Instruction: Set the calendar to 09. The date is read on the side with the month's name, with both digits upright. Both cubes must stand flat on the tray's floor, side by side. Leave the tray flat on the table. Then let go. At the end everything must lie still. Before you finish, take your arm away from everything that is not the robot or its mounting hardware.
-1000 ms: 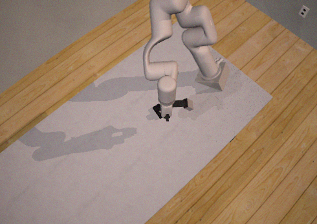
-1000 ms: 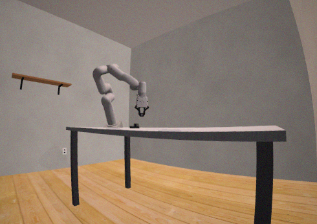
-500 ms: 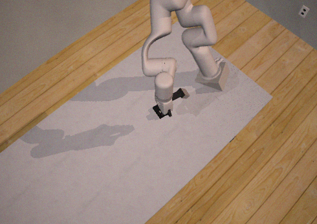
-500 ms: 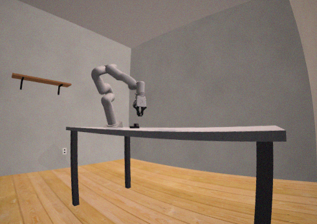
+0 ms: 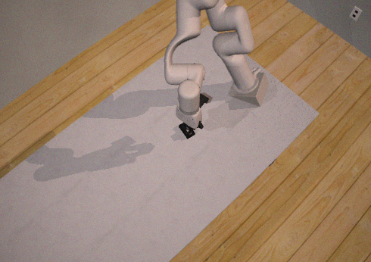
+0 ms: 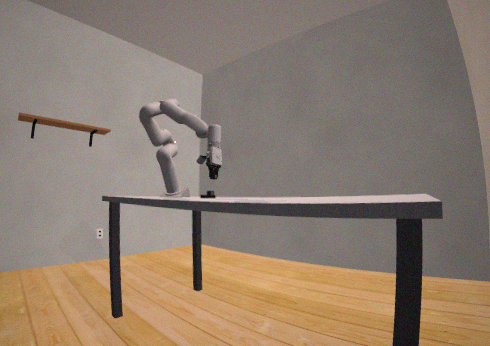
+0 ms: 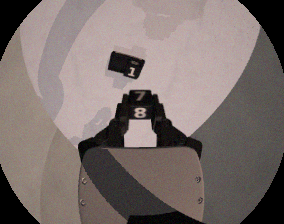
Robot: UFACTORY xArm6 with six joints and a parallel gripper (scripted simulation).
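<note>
Now: the black cube 11 cm below my hand, 2 cm to the right of it and 1 cm behind it. The rest, counted from my hand: black date cube (1 cm below).
</note>
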